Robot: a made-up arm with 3 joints. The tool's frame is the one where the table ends. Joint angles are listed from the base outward.
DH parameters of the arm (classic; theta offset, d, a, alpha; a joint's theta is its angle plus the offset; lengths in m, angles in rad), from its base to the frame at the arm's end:
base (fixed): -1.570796 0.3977 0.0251 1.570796
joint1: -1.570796 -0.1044 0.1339 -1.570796
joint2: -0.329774 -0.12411 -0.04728 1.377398
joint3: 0 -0.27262 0.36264 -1.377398
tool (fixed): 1.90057 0.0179 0 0
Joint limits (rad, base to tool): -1..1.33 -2.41..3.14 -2.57..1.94
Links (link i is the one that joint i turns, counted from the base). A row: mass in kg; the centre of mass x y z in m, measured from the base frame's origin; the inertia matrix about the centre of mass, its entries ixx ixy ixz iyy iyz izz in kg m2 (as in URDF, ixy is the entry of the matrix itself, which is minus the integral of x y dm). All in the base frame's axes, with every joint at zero. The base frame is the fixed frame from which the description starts. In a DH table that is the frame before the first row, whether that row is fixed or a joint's. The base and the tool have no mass.
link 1: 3.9; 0.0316 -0.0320 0.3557; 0.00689 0 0.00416 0.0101 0 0.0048
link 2: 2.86; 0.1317 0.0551 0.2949; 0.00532 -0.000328 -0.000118 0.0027 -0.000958 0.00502
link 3: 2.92; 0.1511 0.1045 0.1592; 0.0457 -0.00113 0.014 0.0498 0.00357 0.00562
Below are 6 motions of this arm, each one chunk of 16 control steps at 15 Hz.
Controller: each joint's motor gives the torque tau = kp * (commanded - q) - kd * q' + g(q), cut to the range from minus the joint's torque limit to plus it. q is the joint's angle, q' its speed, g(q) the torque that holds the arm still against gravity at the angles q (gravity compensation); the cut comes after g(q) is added. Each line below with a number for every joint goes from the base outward.
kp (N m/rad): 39 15 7.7
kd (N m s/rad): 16 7.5 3.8
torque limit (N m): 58 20 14
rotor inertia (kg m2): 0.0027 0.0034 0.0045
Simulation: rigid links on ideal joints. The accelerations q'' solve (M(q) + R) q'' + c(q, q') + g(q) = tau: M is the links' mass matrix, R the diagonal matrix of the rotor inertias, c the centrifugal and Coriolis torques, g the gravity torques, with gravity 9.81 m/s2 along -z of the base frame. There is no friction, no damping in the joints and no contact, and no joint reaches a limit. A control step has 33 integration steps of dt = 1/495 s. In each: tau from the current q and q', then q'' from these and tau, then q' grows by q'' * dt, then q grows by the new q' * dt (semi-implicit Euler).
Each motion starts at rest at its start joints. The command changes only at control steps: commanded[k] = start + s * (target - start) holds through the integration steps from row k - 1 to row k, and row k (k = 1, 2, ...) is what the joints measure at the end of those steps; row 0 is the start. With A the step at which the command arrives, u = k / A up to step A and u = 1 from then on. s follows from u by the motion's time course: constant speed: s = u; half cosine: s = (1 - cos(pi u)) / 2; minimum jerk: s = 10 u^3 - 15 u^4 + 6 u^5; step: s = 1 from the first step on.
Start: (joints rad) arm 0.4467 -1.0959 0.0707
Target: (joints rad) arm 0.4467 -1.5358 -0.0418
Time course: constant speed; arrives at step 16
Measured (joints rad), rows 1 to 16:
1: 0.4468 -1.0988 0.0702
2: 0.4469 -1.1049 0.0690
3: 0.4470 -1.1136 0.0669
4: 0.4471 -1.1248 0.0642
5: 0.4471 -1.1381 0.0609
6: 0.4471 -1.1532 0.0570
7: 0.4471 -1.1699 0.0527
8: 0.4471 -1.1879 0.0481
9: 0.4471 -1.2072 0.0431
10: 0.4471 -1.2275 0.0378
11: 0.4471 -1.2488 0.0323
12: 0.4471 -1.2708 0.0266
13: 0.4471 -1.2936 0.0207
14: 0.4471 -1.3169 0.0147
15: 0.4470 -1.3408 0.0085
16: 0.4470 -1.3652 0.0022

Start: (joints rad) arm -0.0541 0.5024 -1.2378
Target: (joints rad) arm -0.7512 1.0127 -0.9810
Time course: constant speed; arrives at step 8
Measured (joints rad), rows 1 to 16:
1: -0.0644 0.5091 -1.2284
2: -0.0861 0.5229 -1.2157
3: -0.1179 0.5430 -1.2012
4: -0.1586 0.5687 -1.1854
5: -0.2066 0.5993 -1.1683
6: -0.2608 0.6342 -1.1501
7: -0.3203 0.6728 -1.1308
8: -0.3842 0.7146 -1.1104
9: -0.4414 0.7527 -1.0978
10: -0.4903 0.7862 -1.0873
11: -0.5315 0.8155 -1.0775
12: -0.5662 0.8410 -1.0684
13: -0.5955 0.8631 -1.0598
14: -0.6200 0.8824 -1.0518
15: -0.6407 0.8992 -1.0445
16: -0.6581 0.9138 -1.0378

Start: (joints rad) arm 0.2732 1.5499 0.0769
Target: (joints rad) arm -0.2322 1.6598 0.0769
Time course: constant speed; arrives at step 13
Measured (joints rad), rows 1 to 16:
1: 0.2679 1.5505 0.0770
2: 0.2574 1.5521 0.0771
3: 0.2426 1.5547 0.0771
4: 0.2241 1.5580 0.0771
5: 0.2026 1.5621 0.0770
6: 0.1783 1.5667 0.0769
7: 0.1518 1.5718 0.0767
8: 0.1235 1.5774 0.0765
9: 0.0935 1.5833 0.0763
10: 0.0622 1.5896 0.0761
11: 0.0297 1.5962 0.0759
12: -0.0038 1.6030 0.0757
13: -0.0381 1.6101 0.0755
14: -0.0678 1.6167 0.0753
15: -0.0929 1.6224 0.0753
16: -0.1142 1.6274 0.0753

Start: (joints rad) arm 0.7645 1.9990 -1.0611
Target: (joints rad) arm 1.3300 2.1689 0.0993
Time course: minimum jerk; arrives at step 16
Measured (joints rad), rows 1 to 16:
1: 0.7647 1.9991 -1.0608
2: 0.7658 1.9995 -1.0590
3: 0.7692 2.0008 -1.0531
4: 0.7765 2.0032 -1.0406
5: 0.7890 2.0071 -1.0189
6: 0.8076 2.0126 -0.9864
7: 0.8328 2.0196 -0.9422
8: 0.8642 2.0281 -0.8866
9: 0.9012 2.0376 -0.8207
10: 0.9422 2.0479 -0.7467
11: 0.9856 2.0585 -0.6675
12: 1.0292 2.0691 -0.5864
13: 1.0711 2.0793 -0.5066
14: 1.1095 2.0890 -0.4314
15: 1.1433 2.0978 -0.3631
16: 1.1721 2.1058 -0.3028

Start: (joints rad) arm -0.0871 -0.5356 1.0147
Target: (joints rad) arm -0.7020 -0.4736 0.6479
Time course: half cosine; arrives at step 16
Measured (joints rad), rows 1 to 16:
1: -0.0878 -0.5355 1.0145
2: -0.0907 -0.5352 1.0136
3: -0.0971 -0.5344 1.0111
4: -0.1081 -0.5333 1.0064
5: -0.1243 -0.5317 0.9989
6: -0.1460 -0.5296 0.9885
7: -0.1732 -0.5271 0.9749
8: -0.2053 -0.5242 0.9583
9: -0.2418 -0.5210 0.9391
10: -0.2817 -0.5175 0.9175
11: -0.3238 -0.5139 0.8941
12: -0.3668 -0.5102 0.8697
13: -0.4095 -0.5065 0.8449
14: -0.4504 -0.5029 0.8206
15: -0.4881 -0.4996 0.7974
16: -0.5214 -0.4966 0.7763

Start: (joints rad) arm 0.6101 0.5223 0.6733
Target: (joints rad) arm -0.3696 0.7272 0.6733
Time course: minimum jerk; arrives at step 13
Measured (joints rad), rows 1 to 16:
1: 0.6096 0.5224 0.6734
2: 0.6058 0.5230 0.6740
3: 0.5949 0.5249 0.6751
4: 0.5729 0.5288 0.6767
5: 0.5370 0.5350 0.6784
6: 0.4865 0.5439 0.6796
7: 0.4222 0.5552 0.6801
8: 0.3470 0.5684 0.6795
9: 0.2652 0.5829 0.6779
10: 0.1821 0.5979 0.6754
11: 0.1027 0.6126 0.6725
12: 0.0313 0.6262 0.6697
13: -0.0301 0.6385 0.6672
14: -0.0822 0.6493 0.6656
15: -0.1262 0.6589 0.6647
16: -0.1635 0.6674 0.6643

